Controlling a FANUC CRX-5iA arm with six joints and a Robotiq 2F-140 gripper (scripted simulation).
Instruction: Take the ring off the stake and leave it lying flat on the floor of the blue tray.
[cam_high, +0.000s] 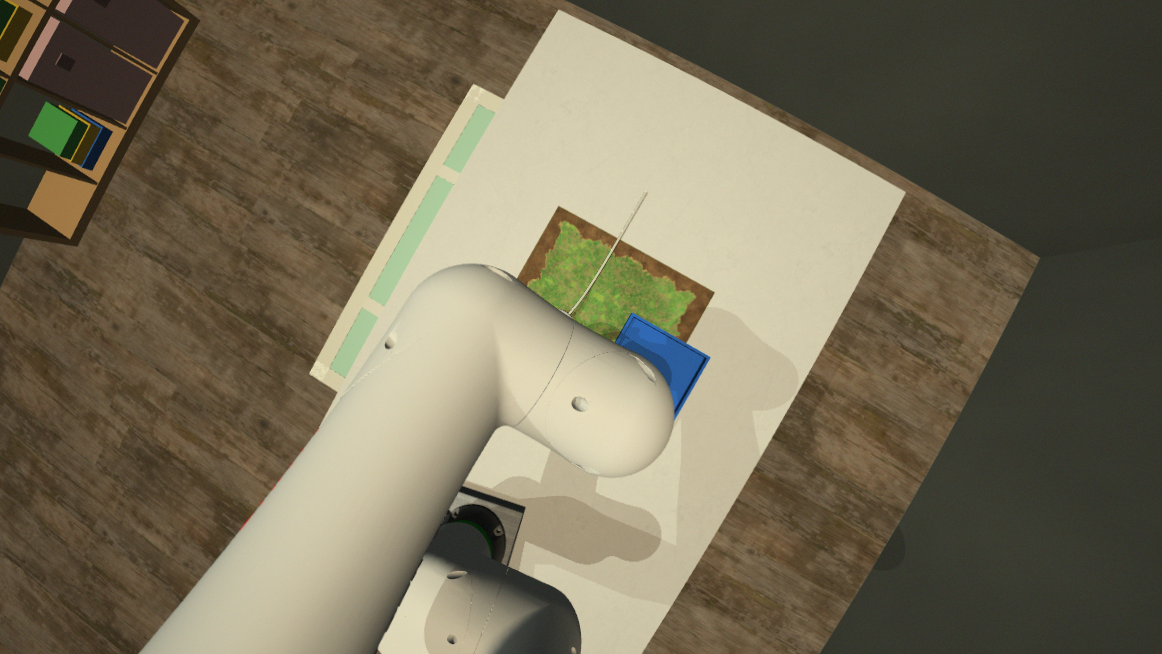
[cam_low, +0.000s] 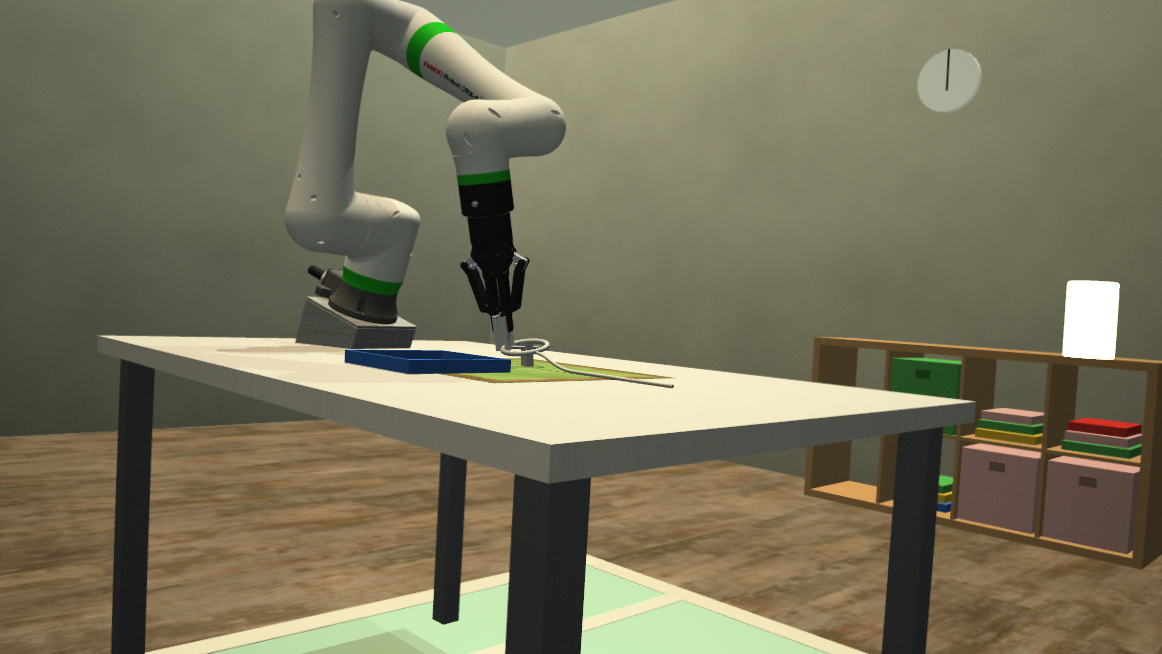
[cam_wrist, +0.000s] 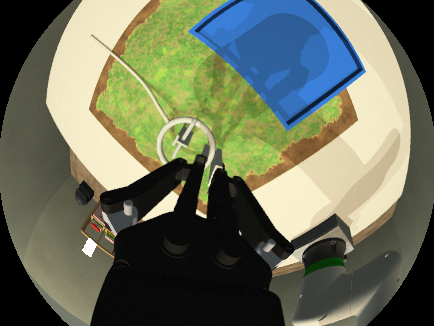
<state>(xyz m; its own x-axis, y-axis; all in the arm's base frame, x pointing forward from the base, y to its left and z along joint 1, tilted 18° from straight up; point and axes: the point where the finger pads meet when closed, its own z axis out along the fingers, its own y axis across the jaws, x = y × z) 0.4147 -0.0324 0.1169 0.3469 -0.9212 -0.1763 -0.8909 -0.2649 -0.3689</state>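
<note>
Right now my hand is 200 mm to the left of the blue tray, 50 mm above it and 20 mm short of it. Round my hand: short grey stake (50 mm ahead, 40 mm below, 10 mm to the left); grass mat (70 mm below, 70 mm ahead, 50 mm to the right); ring (40 mm ahead, 30 mm below, 20 mm to the left).
</note>
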